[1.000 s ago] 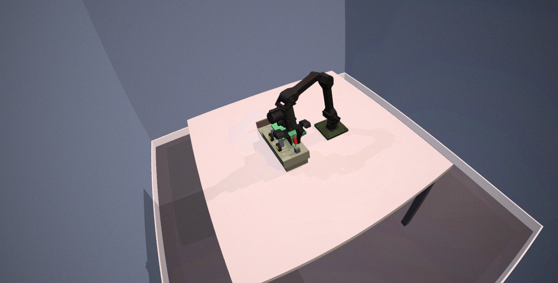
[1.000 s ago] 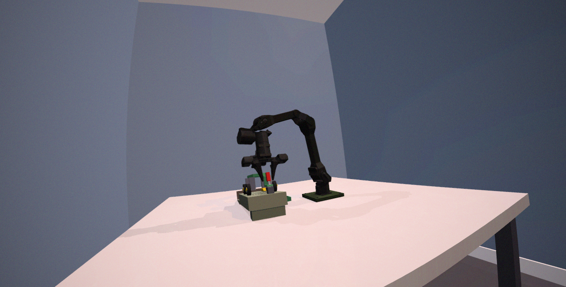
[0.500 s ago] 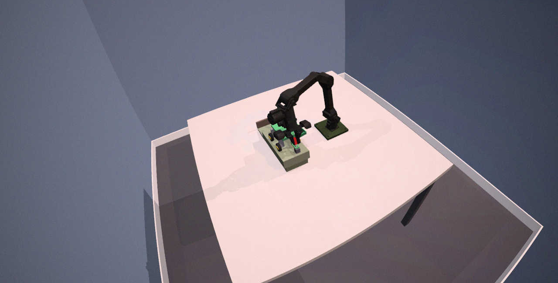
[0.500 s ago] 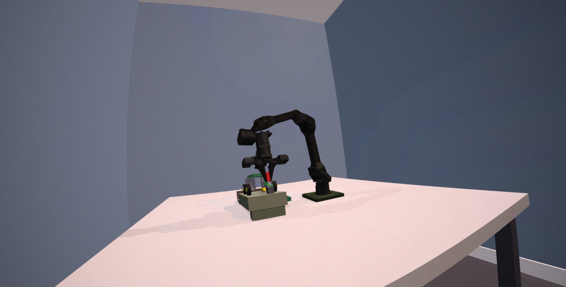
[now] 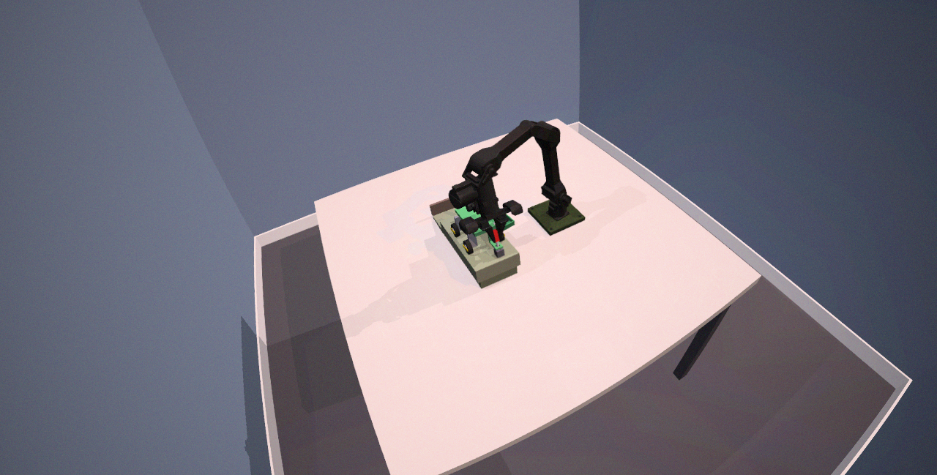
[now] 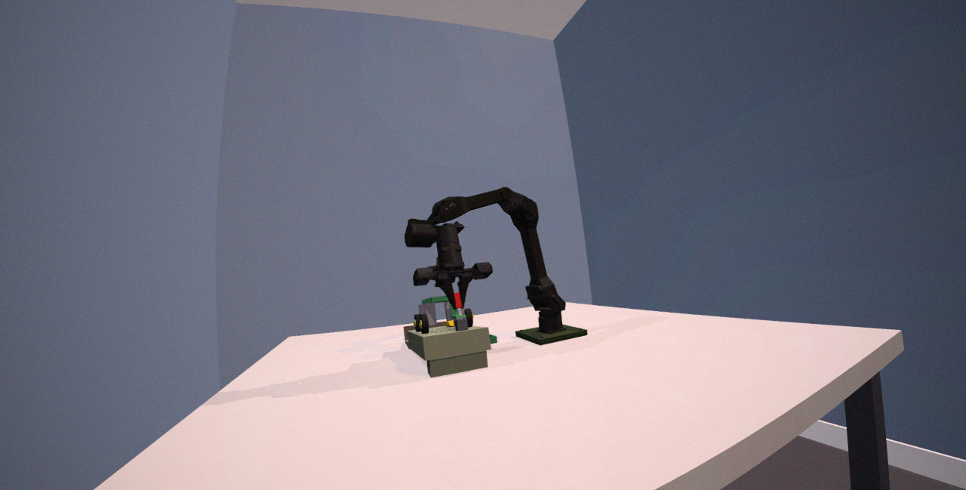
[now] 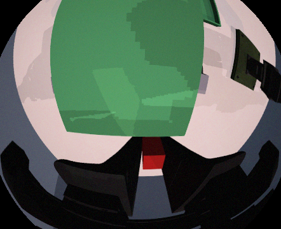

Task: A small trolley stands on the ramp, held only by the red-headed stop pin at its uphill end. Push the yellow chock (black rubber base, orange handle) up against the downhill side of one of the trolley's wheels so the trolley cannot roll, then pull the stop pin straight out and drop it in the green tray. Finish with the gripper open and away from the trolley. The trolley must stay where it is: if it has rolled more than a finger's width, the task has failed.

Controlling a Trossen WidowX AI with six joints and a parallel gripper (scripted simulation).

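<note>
My gripper tip is now 20 cm to the left of the green tray, 14 cm past it and 14 cm above it. The rest, counted from my gripper tip: ramp (12 cm to the right, 9 cm below); red-headed stop pin (right at my gripper tip); green trolley (11 cm to the right, 2 cm below).
</note>
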